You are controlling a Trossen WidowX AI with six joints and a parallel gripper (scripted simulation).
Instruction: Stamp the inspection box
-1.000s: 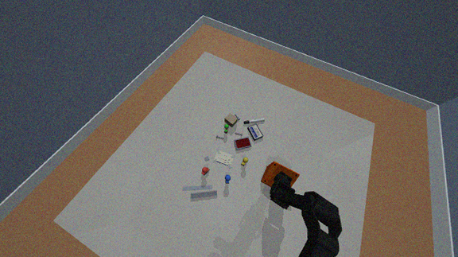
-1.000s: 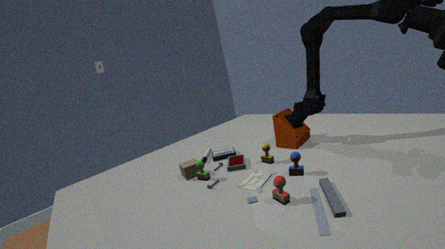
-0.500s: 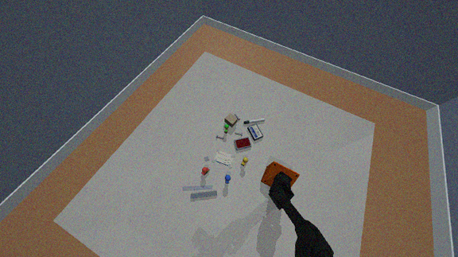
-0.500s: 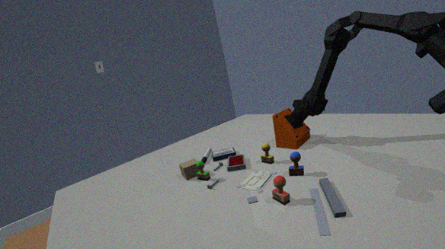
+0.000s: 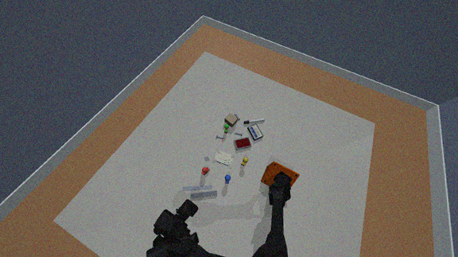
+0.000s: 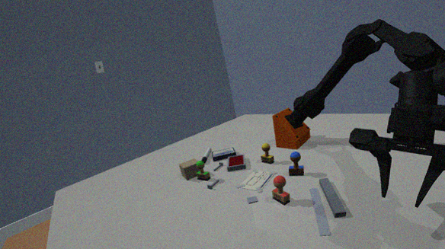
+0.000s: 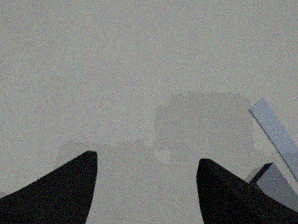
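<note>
The green-knobbed PASS stamp lies 60 mm ahead of my gripper tip, 490 mm to the right of it and 50 mm below it. Round my gripper tip: red stamp (10 mm ahead, 230 mm to the right, 50 mm below); blue stamp (110 mm behind, 260 mm to the right, 50 mm below); white card (30 mm behind, 340 mm to the right, 80 mm below).
</note>
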